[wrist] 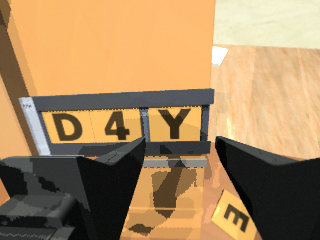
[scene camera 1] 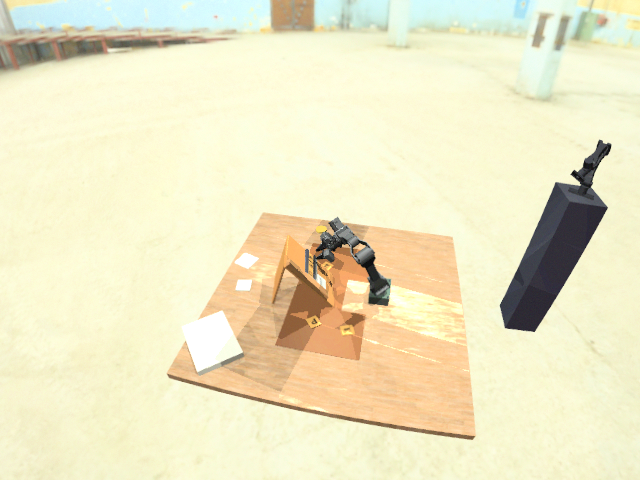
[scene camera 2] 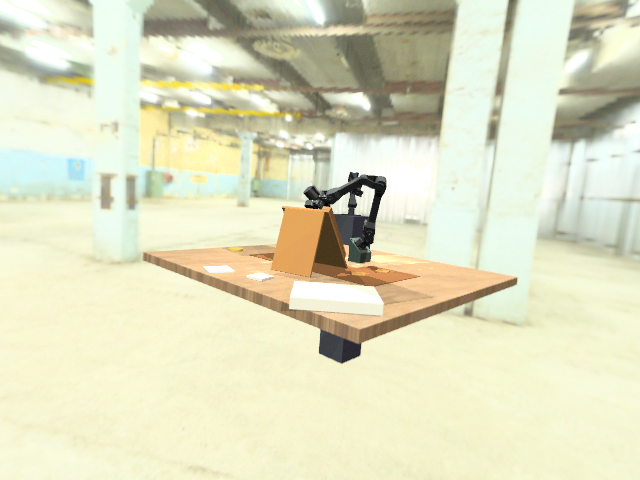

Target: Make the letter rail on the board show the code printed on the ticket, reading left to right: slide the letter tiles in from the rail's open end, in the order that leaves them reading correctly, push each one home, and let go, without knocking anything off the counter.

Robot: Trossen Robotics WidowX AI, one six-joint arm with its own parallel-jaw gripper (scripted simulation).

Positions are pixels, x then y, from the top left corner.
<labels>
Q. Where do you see a brown mat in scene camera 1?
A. At 327, 339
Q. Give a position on a white box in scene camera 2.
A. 312, 296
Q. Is my gripper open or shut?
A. Open.
</labels>
